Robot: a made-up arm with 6 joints.
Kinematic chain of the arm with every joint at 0, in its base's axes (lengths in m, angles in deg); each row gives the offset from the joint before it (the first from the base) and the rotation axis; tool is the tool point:
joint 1: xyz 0 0 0.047 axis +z
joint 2: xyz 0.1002 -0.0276 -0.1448 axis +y
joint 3: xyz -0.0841 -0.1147 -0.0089 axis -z
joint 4: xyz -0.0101 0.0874 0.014 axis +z
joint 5: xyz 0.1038 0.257 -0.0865 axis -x
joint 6: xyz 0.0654 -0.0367 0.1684 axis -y
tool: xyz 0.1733 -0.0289 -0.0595
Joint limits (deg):
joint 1: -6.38..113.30
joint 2: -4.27..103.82
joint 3: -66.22..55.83
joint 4: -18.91..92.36
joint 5: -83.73..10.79
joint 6: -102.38..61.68
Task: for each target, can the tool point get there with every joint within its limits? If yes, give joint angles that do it. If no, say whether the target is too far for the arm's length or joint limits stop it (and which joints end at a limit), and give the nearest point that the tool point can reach.
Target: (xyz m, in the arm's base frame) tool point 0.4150 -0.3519 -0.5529
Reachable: no: joint limits stop it (at a limit: joint 3, joint 5) | nearest point 0.3243 -0.2750 -0.4194 | short by 0.179 m
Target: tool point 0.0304 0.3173 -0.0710
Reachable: yes | joints 4.89 58.47 22.73 82.46 -13.94 -11.00
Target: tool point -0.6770 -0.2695 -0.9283
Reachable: no: too far | nearest point -0.4237 -0.1768 -0.2796 | short by 0.703 m
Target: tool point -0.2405 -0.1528 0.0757
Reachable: yes | joints 103.69 57.18 -20.84 60.51 -29.10 -20.13
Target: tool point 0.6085 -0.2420 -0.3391
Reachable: no: joint limits stop it (at a limit: joint 3, joint 4, joint 5) | nearest point 0.4901 -0.1949 -0.2809 | short by 0.140 m
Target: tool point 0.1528 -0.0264 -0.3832
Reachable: yes | joints 66.65 82.28 46.34 -6.47 -18.66 -47.23
